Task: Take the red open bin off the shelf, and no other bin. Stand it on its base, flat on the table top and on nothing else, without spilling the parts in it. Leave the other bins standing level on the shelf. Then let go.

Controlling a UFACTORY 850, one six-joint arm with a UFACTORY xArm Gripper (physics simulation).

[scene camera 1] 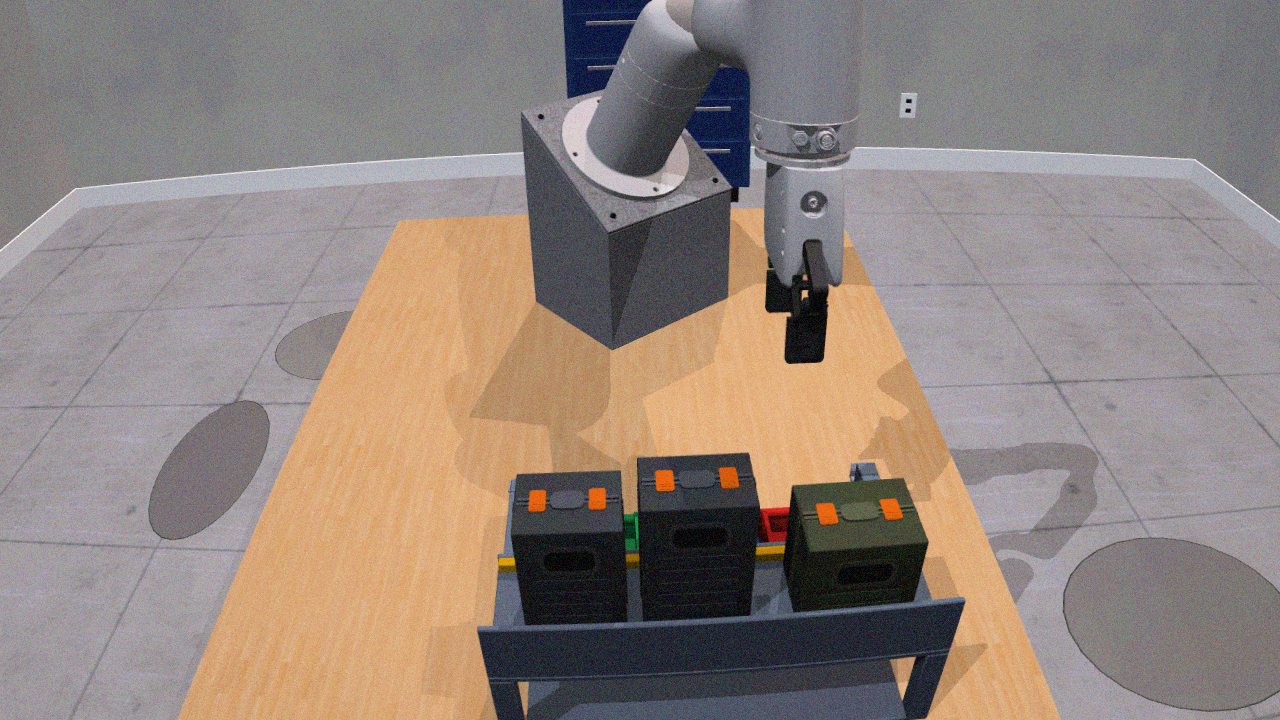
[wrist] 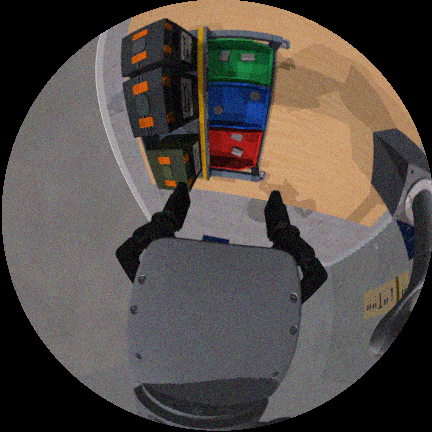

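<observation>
The red open bin [scene camera 1: 768,526] [wrist: 225,145] sits on the shelf [scene camera 1: 716,644] [wrist: 235,175] with small grey parts in it. In the wrist view it is at the shelf's near end, beside the blue bin [wrist: 235,102]; the green bin [scene camera 1: 631,531] [wrist: 240,70] is beyond the blue one. In the scene view the cases hide much of the red bin, and the blue bin does not show. My gripper [scene camera 1: 791,333] [wrist: 227,195] is open and empty, pointing down. It hangs high above the table, apart from the red bin, towards the robot's base in the scene view.
Two dark cases [scene camera 1: 569,564] [scene camera 1: 697,568] and a green case [scene camera 1: 854,546] [wrist: 175,157] stand on the shelf behind the bins, past a yellow rail [wrist: 202,100]. The grey robot base [scene camera 1: 662,268] [wrist: 392,155] stands on the wooden table [scene camera 1: 358,447] [wrist: 310,155].
</observation>
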